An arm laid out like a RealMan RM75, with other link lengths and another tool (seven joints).
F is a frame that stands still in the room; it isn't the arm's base.
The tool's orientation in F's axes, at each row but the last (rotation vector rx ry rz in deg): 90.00, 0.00, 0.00; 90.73, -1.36, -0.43; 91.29, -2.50, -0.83; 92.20, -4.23, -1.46; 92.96, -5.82, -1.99; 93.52, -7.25, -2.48; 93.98, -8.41, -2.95; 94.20, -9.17, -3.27; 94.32, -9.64, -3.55
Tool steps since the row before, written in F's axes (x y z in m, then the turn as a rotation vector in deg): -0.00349, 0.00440, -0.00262, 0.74, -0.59, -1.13; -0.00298, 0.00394, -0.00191, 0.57, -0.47, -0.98; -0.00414, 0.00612, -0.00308, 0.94, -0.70, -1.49; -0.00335, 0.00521, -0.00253, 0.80, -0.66, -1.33; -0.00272, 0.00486, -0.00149, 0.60, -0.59, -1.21; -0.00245, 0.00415, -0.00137, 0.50, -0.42, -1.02; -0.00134, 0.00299, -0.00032, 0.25, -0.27, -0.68; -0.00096, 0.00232, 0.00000, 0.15, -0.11, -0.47; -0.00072, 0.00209, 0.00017, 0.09, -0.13, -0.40
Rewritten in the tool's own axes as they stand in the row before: -0.00349, -0.00262, -0.00440, 0.74, -1.13, 0.59; -0.00308, -0.00193, -0.00386, 0.57, -0.98, 0.47; -0.00442, -0.00314, -0.00589, 0.94, -1.49, 0.70; -0.00375, -0.00262, -0.00489, 0.80, -1.33, 0.66; -0.00319, -0.00161, -0.00452, 0.60, -1.20, 0.60; -0.00295, -0.00148, -0.00377, 0.49, -1.02, 0.43; -0.00172, -0.00044, -0.00277, 0.24, -0.67, 0.29; -0.00127, -0.00010, -0.00216, 0.14, -0.47, 0.13; -0.00101, 0.00007, -0.00197, 0.08, -0.39, 0.15
